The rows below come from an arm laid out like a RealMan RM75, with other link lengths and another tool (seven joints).
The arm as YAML. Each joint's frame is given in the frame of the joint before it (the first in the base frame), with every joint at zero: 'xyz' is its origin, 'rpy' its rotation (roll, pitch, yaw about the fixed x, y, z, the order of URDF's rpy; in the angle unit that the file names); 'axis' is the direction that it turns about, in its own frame. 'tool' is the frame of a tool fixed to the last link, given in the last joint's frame.
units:
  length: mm
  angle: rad
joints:
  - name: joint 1
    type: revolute
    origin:
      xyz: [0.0, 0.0, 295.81]
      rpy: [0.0, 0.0, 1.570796]
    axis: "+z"
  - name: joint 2
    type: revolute
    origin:
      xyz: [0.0, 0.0, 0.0]
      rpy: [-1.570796, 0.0, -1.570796]
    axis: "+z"
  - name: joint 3
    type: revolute
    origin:
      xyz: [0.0, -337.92, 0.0]
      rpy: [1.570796, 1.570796, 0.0]
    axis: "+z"
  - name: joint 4
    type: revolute
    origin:
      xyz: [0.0, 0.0, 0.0]
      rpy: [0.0, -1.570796, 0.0]
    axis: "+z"
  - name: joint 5
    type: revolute
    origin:
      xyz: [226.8, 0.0, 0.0]
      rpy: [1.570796, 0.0, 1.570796]
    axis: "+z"
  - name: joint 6
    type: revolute
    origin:
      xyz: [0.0, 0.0, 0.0]
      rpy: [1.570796, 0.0, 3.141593]
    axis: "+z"
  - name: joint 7
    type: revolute
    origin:
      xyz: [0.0, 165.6, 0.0]
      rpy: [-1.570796, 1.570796, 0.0]
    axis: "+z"
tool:
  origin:
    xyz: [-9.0, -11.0, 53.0]
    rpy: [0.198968, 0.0, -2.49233]
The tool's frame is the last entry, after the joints.
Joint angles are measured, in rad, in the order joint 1, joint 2, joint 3, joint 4, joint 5, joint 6, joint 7. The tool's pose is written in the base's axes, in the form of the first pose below.
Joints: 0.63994, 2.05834, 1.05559, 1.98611, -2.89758, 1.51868, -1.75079
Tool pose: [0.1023 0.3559 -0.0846 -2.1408 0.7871 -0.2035]
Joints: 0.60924, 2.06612, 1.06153, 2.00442, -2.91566, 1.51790, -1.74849
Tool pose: [0.1059 0.3538 -0.0817 -2.1220 0.8146 -0.1862]
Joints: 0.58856, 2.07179, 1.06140, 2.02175, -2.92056, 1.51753, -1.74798
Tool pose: [0.1067 0.3496 -0.0810 -2.1207 0.8301 -0.1732]
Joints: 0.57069, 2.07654, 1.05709, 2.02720, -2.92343, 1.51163, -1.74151
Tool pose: [0.1088 0.3462 -0.0825 -2.1188 0.8510 -0.1665]
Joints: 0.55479, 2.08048, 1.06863, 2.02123, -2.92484, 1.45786, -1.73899
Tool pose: [0.1037 0.3509 -0.0834 -2.1158 0.8716 -0.1063]
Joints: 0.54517, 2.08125, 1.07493, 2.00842, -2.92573, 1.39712, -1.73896
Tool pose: [0.0981 0.3568 -0.0849 -2.1163 0.8781 -0.0479]
